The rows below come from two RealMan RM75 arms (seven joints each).
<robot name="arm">
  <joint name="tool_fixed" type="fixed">
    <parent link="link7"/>
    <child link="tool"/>
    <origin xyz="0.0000 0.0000 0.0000" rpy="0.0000 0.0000 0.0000"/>
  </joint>
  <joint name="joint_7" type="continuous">
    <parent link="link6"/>
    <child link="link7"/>
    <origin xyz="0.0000 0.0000 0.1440" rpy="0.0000 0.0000 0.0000"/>
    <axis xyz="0 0 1"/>
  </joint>
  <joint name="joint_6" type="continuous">
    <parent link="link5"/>
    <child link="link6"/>
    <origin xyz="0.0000 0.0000 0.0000" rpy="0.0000 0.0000 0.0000"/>
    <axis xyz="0 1 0"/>
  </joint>
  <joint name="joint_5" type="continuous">
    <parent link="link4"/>
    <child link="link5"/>
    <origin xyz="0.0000 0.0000 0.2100" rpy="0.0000 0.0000 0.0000"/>
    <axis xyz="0 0 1"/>
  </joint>
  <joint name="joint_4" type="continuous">
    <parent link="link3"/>
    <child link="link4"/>
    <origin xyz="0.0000 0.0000 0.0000" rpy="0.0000 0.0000 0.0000"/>
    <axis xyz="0 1 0"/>
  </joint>
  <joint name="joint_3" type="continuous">
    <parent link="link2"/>
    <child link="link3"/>
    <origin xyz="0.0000 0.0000 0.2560" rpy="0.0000 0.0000 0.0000"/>
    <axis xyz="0 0 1"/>
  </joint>
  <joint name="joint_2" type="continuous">
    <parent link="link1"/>
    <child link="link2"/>
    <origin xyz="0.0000 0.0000 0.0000" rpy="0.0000 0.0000 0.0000"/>
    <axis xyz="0 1 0"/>
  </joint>
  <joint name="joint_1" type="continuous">
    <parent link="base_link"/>
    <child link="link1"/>
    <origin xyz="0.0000 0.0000 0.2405" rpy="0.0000 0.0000 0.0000"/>
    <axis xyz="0 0 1"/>
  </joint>
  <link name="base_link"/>
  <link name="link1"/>
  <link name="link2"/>
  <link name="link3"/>
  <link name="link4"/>
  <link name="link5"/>
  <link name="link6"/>
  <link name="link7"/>
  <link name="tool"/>
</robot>
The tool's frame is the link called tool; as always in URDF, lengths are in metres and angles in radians. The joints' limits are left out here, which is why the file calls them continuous.
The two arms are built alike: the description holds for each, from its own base.
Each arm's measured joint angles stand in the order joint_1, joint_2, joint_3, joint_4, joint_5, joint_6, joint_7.
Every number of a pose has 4 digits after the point.
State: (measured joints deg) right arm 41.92 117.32 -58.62 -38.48 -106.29 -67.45 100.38; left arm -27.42 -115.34 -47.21 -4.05 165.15 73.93 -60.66
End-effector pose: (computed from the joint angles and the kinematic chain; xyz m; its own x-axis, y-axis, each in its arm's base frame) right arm 0.1869 0.4130 -0.0169 0.7810 -0.4297 -0.4533 -0.5603 -0.8026 -0.2046; left arm -0.3065 0.3110 -0.0409 0.3267 0.3983 0.8571 0.8547 -0.5116 -0.0881
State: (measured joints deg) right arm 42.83 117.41 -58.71 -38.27 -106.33 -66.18 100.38; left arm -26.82 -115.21 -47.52 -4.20 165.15 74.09 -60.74
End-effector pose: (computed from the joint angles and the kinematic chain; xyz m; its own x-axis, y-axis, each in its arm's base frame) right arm 0.1820 0.4179 -0.0176 0.7858 -0.4192 -0.4547 -0.5552 -0.8022 -0.2198; left arm -0.3093 0.3087 -0.0394 0.3187 0.3970 0.8607 0.8600 -0.5029 -0.0865
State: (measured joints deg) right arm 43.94 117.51 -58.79 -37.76 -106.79 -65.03 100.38; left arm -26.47 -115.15 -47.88 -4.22 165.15 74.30 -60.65
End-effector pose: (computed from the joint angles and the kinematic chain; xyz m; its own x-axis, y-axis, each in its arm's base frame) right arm 0.1772 0.4222 -0.0196 0.7935 -0.4111 -0.4487 -0.5479 -0.8036 -0.2324; left arm -0.3110 0.3074 -0.0380 0.3144 0.3927 0.8642 0.8627 -0.4982 -0.0874
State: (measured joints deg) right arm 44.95 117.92 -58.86 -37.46 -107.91 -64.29 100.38; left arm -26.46 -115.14 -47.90 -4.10 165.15 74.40 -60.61
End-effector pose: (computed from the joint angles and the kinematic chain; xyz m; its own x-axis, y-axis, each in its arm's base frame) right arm 0.1723 0.4243 -0.0241 0.8056 -0.4035 -0.4339 -0.5350 -0.8101 -0.2398; left arm -0.3115 0.3072 -0.0377 0.3153 0.3919 0.8643 0.8626 -0.4981 -0.0888
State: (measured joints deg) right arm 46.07 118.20 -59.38 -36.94 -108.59 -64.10 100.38; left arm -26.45 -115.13 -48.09 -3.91 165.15 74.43 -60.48
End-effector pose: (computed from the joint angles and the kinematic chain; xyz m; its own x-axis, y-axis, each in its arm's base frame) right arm 0.1661 0.4250 -0.0296 0.8183 -0.3960 -0.4166 -0.5178 -0.8225 -0.2352; left arm -0.3124 0.3072 -0.0369 0.3168 0.3894 0.8649 0.8634 -0.4958 -0.0930
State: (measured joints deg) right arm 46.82 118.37 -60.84 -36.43 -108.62 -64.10 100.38; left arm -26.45 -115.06 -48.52 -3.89 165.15 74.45 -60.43
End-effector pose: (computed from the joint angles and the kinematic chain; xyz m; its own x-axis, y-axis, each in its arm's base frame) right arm 0.1611 0.4234 -0.0363 0.8313 -0.3904 -0.3956 -0.4993 -0.8373 -0.2230; left arm -0.3129 0.3080 -0.0354 0.3147 0.3841 0.8680 0.8649 -0.4928 -0.0955
